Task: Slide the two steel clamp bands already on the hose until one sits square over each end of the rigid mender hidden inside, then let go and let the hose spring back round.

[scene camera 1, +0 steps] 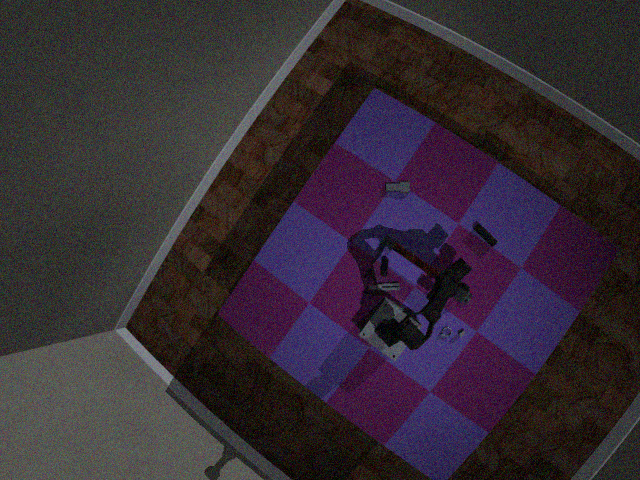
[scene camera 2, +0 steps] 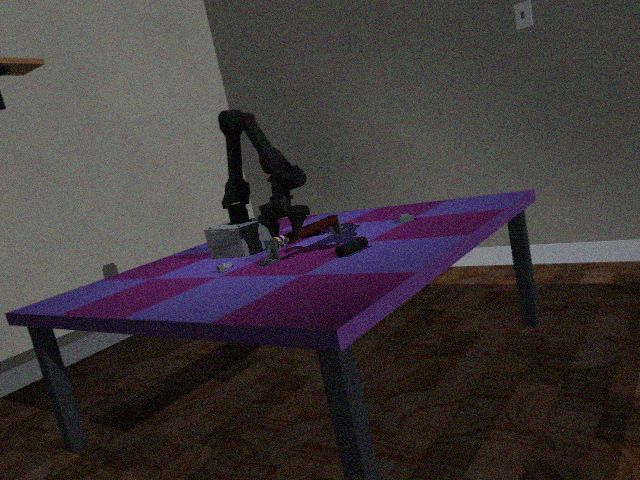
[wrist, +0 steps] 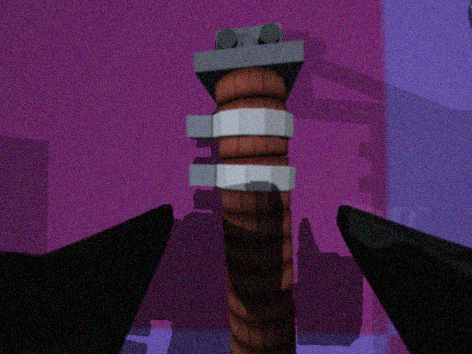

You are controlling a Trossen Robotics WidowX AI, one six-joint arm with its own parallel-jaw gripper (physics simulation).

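The brown ribbed hose (scene camera 1: 416,259) (scene camera 2: 319,226) (wrist: 262,320) runs straight from a grey end clamp (scene camera 2: 270,250) (wrist: 250,56). Two pale steel bands circle it near that clamp, each with a grey lug on the left in the wrist view. The outer band (wrist: 252,123) is nearer the clamp. The inner band (wrist: 255,177) is a short gap away, and both look roughly square to the hose. My gripper (wrist: 255,213) is open, with a finger on each side of the hose, apart from it and just below the inner band in the wrist view. The mender is hidden inside the hose.
A grey box (scene camera 2: 226,242) stands by the arm's base. A dark cylinder (scene camera 1: 484,234) (scene camera 2: 351,246) and a pale block (scene camera 1: 397,187) (scene camera 2: 406,218) lie farther out. A small dark piece (scene camera 1: 384,265), pale bars (scene camera 1: 388,286) and small rings (scene camera 1: 445,332) lie nearer.
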